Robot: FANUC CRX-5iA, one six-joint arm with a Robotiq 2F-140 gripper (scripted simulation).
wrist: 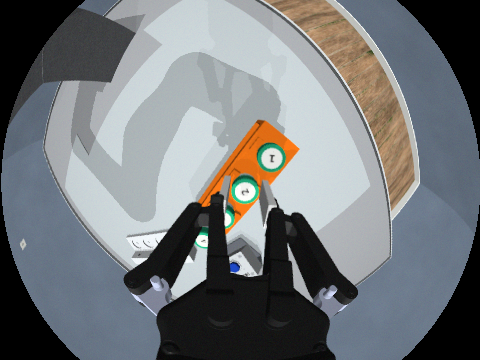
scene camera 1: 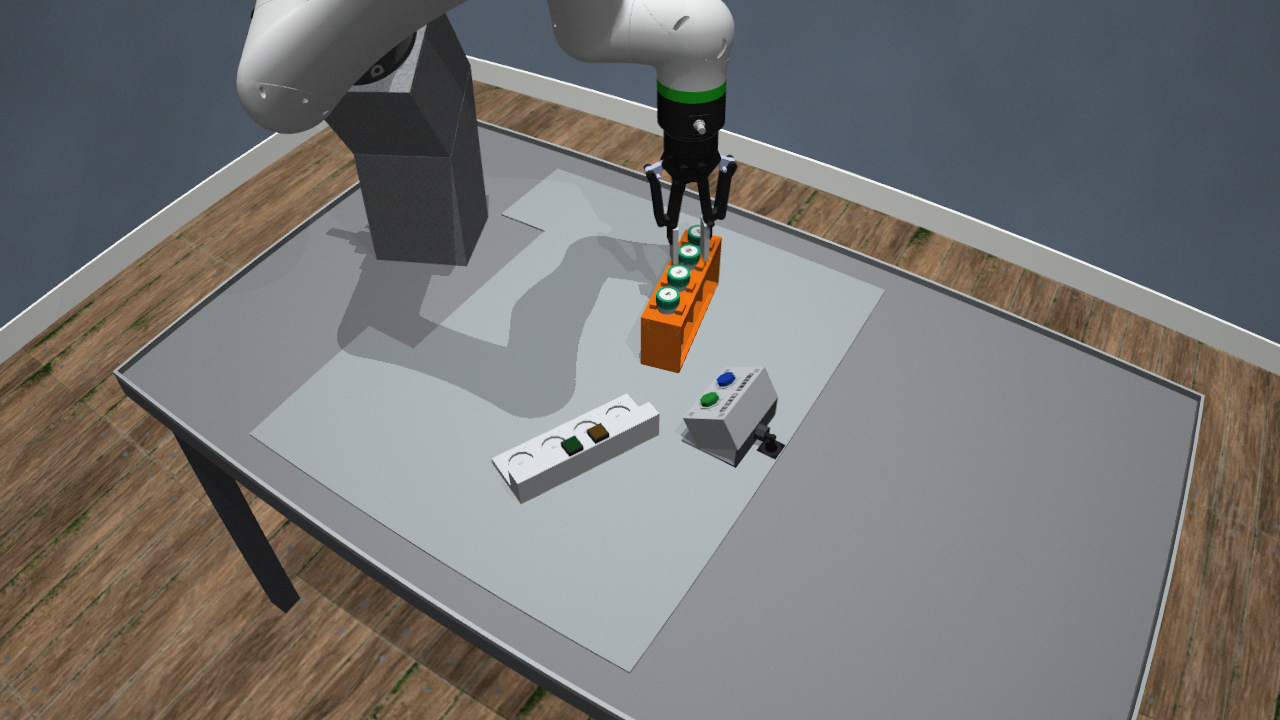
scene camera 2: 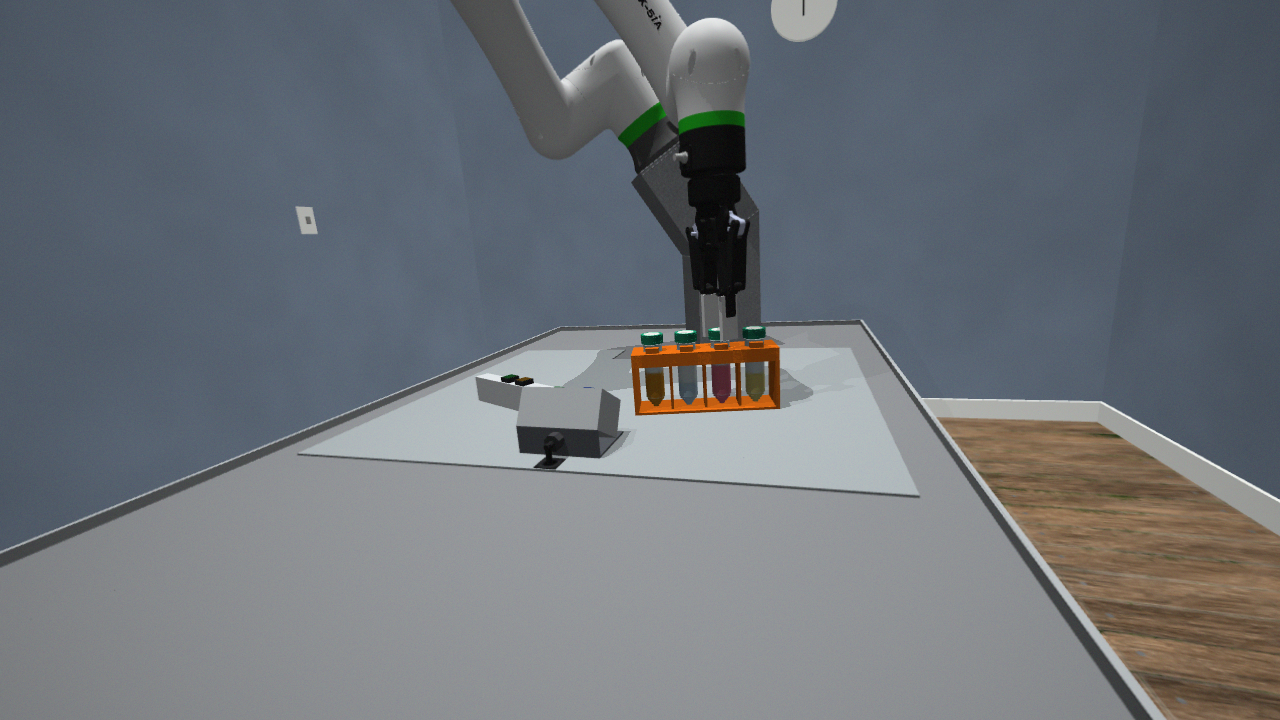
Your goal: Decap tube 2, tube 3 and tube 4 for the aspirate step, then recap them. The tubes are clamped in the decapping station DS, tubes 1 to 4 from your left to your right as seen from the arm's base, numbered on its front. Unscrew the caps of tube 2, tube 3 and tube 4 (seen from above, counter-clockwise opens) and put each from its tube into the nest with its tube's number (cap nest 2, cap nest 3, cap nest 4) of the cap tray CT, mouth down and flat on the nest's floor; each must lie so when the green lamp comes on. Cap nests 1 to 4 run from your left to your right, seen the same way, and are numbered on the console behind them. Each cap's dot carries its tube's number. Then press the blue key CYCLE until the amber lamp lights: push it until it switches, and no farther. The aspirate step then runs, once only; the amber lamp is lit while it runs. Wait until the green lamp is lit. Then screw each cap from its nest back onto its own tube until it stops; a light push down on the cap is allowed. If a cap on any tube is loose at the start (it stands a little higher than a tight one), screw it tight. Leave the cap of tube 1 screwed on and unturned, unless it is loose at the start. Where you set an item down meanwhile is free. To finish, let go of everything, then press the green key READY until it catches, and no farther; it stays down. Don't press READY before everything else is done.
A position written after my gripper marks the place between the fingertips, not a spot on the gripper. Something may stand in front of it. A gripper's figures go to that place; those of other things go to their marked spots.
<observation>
My gripper (wrist: 245,187): 22 cm from the lens. A grey key box (wrist: 239,251): 38 cm from the lens.
</observation>
